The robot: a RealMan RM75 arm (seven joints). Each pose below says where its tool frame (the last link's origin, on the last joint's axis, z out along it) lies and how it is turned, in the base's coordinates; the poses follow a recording.
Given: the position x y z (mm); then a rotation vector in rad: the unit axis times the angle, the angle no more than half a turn.
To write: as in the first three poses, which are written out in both.
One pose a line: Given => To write
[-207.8, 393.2, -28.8, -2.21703, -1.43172, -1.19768] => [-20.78, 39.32, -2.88, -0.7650, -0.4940, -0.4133, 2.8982]
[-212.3, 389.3, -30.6, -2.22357, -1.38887, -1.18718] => [-21.23, 38.93, -3.06, -0.7726, -0.4826, -0.4125, 2.8780]
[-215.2, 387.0, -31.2, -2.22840, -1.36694, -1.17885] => [-21.52, 38.70, -3.12, -0.7771, -0.4767, -0.4111, 2.8677]
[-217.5, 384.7, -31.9, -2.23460, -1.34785, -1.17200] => [-21.75, 38.47, -3.19, -0.7811, -0.4712, -0.4097, 2.8607]
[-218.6, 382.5, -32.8, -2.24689, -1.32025, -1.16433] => [-21.86, 38.25, -3.28, -0.7872, -0.4625, -0.4079, 2.8543]
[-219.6, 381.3, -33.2, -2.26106, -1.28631, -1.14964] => [-21.96, 38.13, -3.32, -0.7950, -0.4523, -0.4042, 2.8441]
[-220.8, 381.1, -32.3, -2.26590, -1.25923, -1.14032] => [-22.08, 38.11, -3.23, -0.8001, -0.4446, -0.4027, 2.8320]
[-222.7, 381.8, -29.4, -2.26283, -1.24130, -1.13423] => [-22.27, 38.18, -2.94, -0.8027, -0.4403, -0.4023, 2.8192]
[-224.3, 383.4, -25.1, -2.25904, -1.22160, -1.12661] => [-22.43, 38.34, -2.51, -0.8055, -0.4356, -0.4017, 2.8044]
